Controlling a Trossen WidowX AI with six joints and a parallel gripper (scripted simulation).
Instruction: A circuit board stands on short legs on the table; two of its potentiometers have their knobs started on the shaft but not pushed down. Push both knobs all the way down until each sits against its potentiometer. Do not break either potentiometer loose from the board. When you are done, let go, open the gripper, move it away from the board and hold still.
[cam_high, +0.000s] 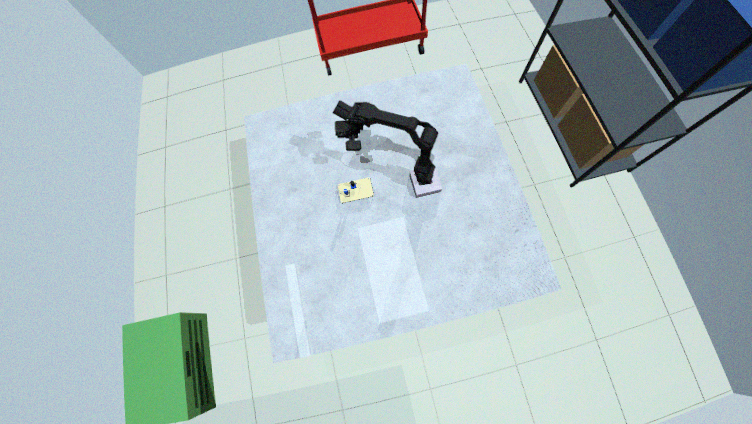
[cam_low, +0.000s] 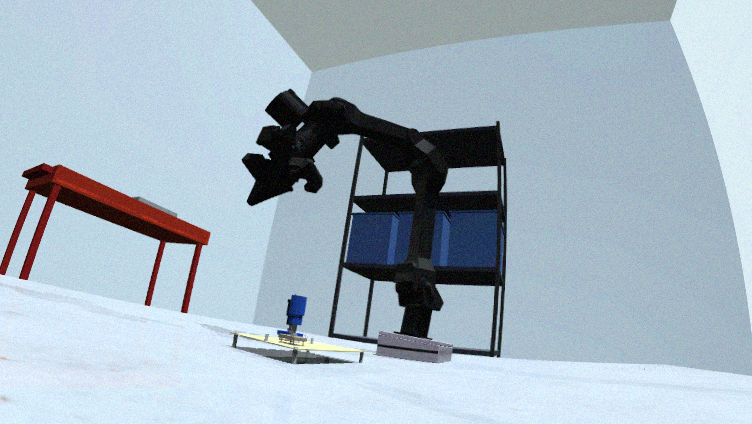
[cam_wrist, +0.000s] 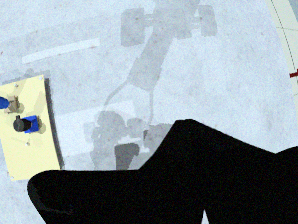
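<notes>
Right now my gripper tip is 200 mm to the right of the knob, 160 mm above it and 60 mm short of it.
</notes>
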